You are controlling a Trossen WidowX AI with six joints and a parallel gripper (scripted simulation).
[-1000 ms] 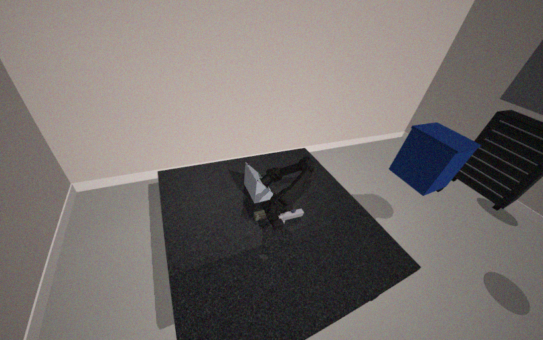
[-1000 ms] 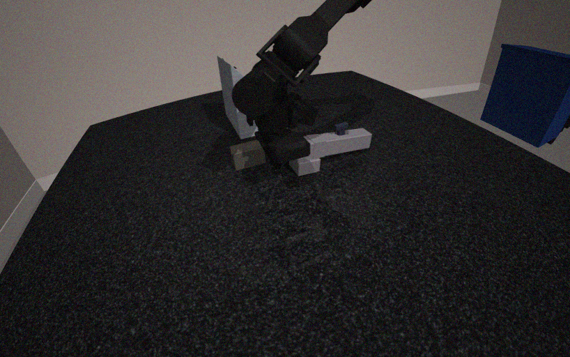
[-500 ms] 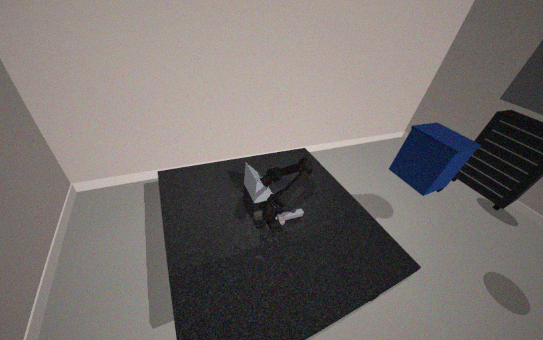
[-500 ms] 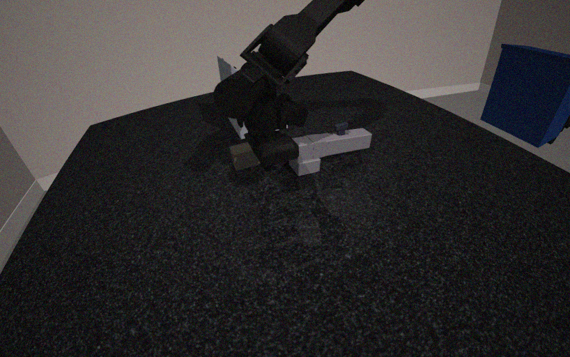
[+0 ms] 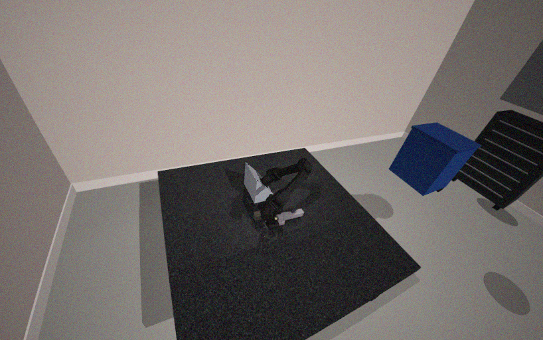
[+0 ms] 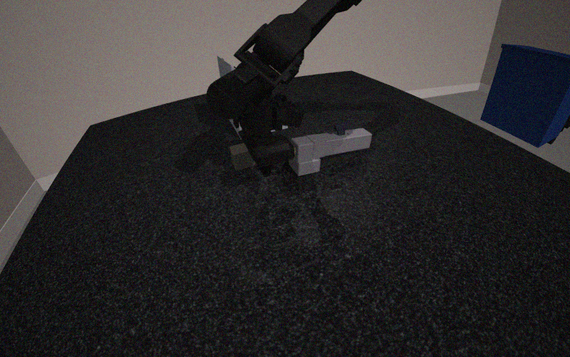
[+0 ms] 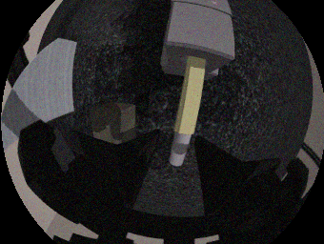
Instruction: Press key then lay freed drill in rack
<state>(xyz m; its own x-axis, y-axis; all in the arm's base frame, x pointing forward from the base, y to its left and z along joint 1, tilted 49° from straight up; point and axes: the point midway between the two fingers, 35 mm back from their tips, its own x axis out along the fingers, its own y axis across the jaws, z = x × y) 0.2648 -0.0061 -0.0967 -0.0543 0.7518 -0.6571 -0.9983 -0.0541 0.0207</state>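
Right now the drill is 5 cm to the left of my gripper tip and 3 cm above it. Round my gripper tip: light grey housing block: 15 cm to the left, 1 cm above; then key: 18 cm to the left, 3 cm above, 1 cm behind.
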